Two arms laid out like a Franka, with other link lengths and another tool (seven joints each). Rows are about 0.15 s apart.
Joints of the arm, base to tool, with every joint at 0 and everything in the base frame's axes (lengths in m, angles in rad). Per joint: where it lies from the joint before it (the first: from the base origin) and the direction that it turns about. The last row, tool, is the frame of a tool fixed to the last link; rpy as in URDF.
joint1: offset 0 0 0.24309 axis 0 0 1
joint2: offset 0 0 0 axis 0 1 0
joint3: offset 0 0 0.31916 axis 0 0 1
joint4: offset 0.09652 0 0 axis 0 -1 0
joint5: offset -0.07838 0 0.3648 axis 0 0 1
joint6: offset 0 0 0 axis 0 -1 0
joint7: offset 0.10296 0 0 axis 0 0 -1
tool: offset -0.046 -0.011 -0.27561 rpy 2.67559 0 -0.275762
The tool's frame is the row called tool.
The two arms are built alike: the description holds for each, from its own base.
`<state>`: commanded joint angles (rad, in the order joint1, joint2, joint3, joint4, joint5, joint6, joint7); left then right.
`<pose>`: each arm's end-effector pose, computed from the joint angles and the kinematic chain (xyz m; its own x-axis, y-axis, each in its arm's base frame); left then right.
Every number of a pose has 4 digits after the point.
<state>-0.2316 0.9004 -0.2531 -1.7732 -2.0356 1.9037 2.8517 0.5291 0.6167 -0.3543 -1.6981 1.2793 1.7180 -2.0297</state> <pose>0.5645 -0.5151 -0.0355 -0.3149 0.0200 0.9489 -0.9091 0.2811 -0.3076 0.5804 0.3400 0.0384 0.3532 0.5655 0.7453 0.9226 -0.3428 -0.1771</pose>
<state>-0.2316 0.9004 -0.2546 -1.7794 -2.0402 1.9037 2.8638 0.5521 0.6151 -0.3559 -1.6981 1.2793 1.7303 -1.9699</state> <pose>0.5627 -0.5152 -0.0373 -0.3192 0.0176 0.9475 -0.9085 0.2790 -0.3112 0.5738 0.3501 0.0385 0.3919 0.5762 0.7173 0.9092 -0.3620 -0.2059</pose>
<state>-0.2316 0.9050 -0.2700 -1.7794 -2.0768 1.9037 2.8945 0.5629 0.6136 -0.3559 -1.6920 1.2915 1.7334 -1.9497</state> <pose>0.5645 -0.5226 -0.0334 -0.3294 0.0267 0.9438 -0.9118 0.2506 -0.3253 0.5735 0.3590 0.0435 0.4025 0.5698 0.7164 0.9045 -0.3682 -0.2154</pose>
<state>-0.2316 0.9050 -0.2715 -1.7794 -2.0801 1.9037 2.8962 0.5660 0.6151 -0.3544 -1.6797 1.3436 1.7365 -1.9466</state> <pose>0.5646 -0.5233 -0.0327 -0.3297 0.0279 0.9437 -0.9122 0.2480 -0.3260 0.5820 0.3720 0.0550 0.4153 0.5278 0.7409 0.8944 -0.3858 -0.2265</pose>
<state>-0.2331 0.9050 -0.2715 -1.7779 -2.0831 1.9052 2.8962 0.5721 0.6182 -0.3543 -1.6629 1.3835 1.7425 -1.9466</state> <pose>0.5652 -0.5240 -0.0323 -0.3297 0.0275 0.9437 -0.9127 0.2463 -0.3261 0.5904 0.3839 0.0655 0.4157 0.4965 0.7620 0.8896 -0.3961 -0.2272</pose>
